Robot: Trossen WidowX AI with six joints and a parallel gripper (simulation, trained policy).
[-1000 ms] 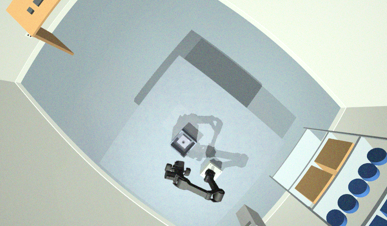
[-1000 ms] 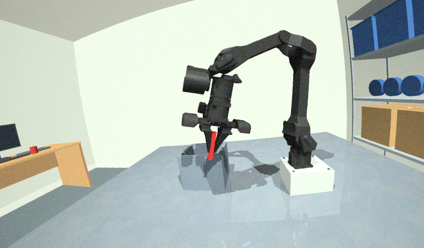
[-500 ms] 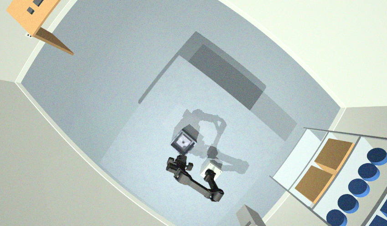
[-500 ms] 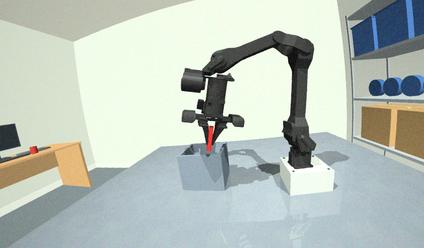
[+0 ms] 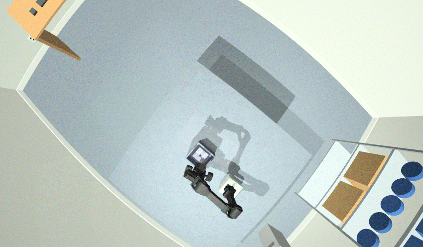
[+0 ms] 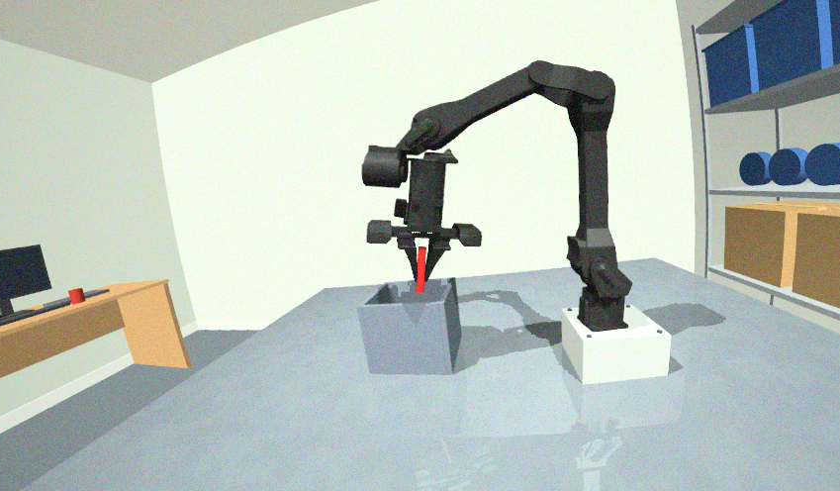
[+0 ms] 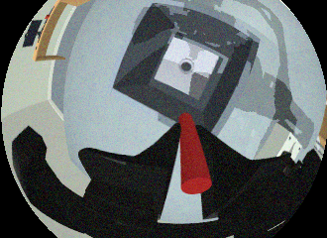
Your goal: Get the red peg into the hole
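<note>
Now: gripper tip 130 mm above the pale plate, 60 mm to the left of it and 30 mm short of it. The rest, counted from my gripper tip: red peg (20 mm above).
</note>
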